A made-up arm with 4 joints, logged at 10 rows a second.
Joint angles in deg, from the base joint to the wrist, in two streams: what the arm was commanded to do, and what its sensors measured. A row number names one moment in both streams.
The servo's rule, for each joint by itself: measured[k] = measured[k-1] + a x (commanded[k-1-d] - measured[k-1]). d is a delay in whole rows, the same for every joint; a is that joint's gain. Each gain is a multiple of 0.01, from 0.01 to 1. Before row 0 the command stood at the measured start. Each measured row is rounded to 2 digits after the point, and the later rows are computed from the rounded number. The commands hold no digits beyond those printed.
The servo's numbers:
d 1
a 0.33 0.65 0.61 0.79
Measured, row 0: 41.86 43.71 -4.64 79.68
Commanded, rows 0 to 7: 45.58 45.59 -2.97 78.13; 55.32 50.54 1.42 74.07; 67.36 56.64 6.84 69.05; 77.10 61.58 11.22 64.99; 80.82 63.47 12.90 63.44; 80.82 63.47 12.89 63.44; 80.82 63.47 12.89 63.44; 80.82 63.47 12.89 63.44
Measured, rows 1 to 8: 41.86 43.71 -4.64 79.68; 43.09 44.93 -3.62 78.46; 47.13 48.58 -0.55 74.99; 53.81 53.82 3.96 70.30; 61.50 58.86 8.39 66.11; 67.88 61.86 11.14 64.00; 72.15 62.91 12.21 63.56; 75.01 63.27 12.62 63.47
